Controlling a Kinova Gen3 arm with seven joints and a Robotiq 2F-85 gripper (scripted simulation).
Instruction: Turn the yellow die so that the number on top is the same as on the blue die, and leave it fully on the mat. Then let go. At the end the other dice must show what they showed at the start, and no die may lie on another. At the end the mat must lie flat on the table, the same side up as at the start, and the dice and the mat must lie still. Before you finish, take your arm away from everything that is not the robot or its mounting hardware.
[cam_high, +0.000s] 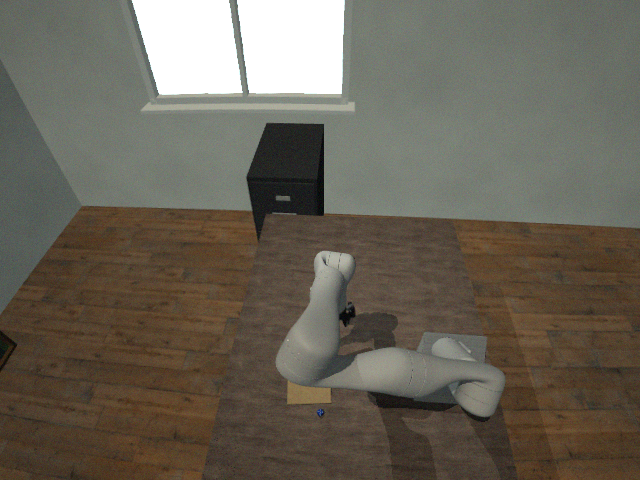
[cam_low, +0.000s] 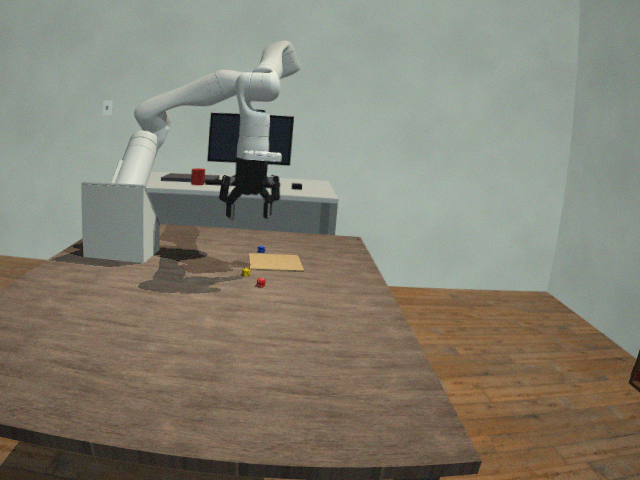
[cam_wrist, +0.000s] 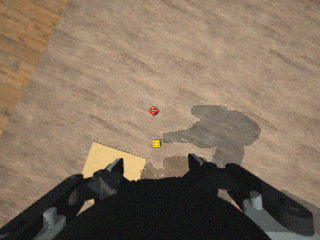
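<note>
My hand is 140 mm above the yellow die. Round my hand: red die 40 mm ahead, 70 mm to the right, 140 mm below; then blue die 40 mm ahead, 220 mm to the left, 140 mm below; then tan mat 70 mm ahead, 120 mm to the left, 150 mm below.
</note>
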